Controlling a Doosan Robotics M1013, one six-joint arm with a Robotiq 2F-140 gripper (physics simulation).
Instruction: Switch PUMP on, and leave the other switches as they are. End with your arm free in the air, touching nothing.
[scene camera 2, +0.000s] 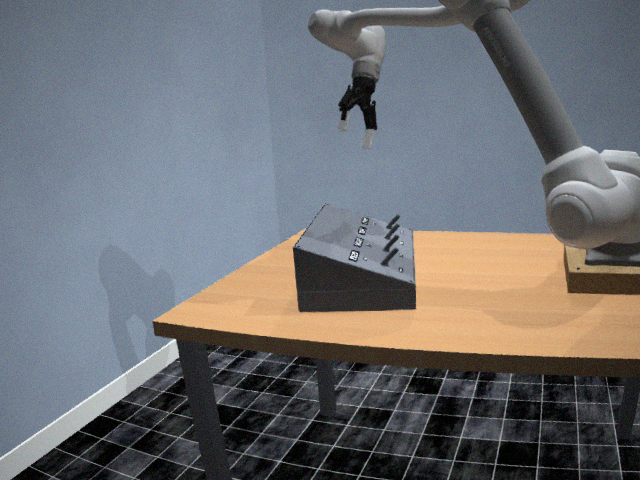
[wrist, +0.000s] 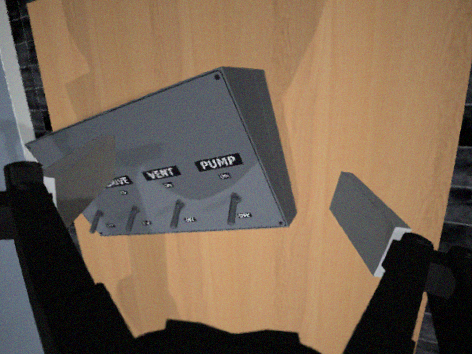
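Seen in the pictures: gripper, fingertip midpoint: (scene camera 2: 354, 139) (wrist: 228, 174); arm's base, origin of the base link: (scene camera 2: 616, 256).
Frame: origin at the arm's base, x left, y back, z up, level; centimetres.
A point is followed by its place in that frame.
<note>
A dark grey sloped switch box (scene camera 2: 330, 276) @[x 36.7, y -64.9, z 3.1 cm] (wrist: 165, 120) @[x 1.5, y -79.4, z 8.5 cm] stands on the wooden table. In the wrist view, the PUMP label (wrist: 218, 162) @[x -5.9, y -73.0, z 5.6 cm] is at the panel's right, and the PUMP lever (wrist: 233, 210) @[x -8.6, y -65.4, z 5.6 cm] below it leans down to its OFF mark. The VENT lever (wrist: 176, 214) @[x 2.9, y -62.0, z 5.4 cm], the DRIVE lever (wrist: 132, 219) @[x 14.2, y -58.3, z 5.4 cm] and the leftmost lever (wrist: 96, 221) @[x 25.8, y -54.9, z 5.2 cm] lean the same way. The left finger hides the leftmost label and part of the DRIVE label. My gripper (scene camera 2: 355, 132) @[x -19.1, y -79.9, z 28.2 cm] (wrist: 228, 174) @[x -19.1, y -79.9, z 28.2 cm] is open and empty, high above the box and touching nothing.
The wooden table (scene camera 2: 480, 258) @[x -10.3, y -39.6, z -5.4 cm] (wrist: 380, 100) @[x -27.5, y -82.8, z -5.4 cm] carries the box and the arm's base block (scene camera 2: 599, 281) @[x 14.5, y -5.3, z -2.2 cm] at its right. A blue wall (scene camera 2: 155, 129) rises at the left, with a white baseboard (scene camera 2: 124, 382) along it. Dark tiled floor (scene camera 2: 382, 434) shows below the table.
</note>
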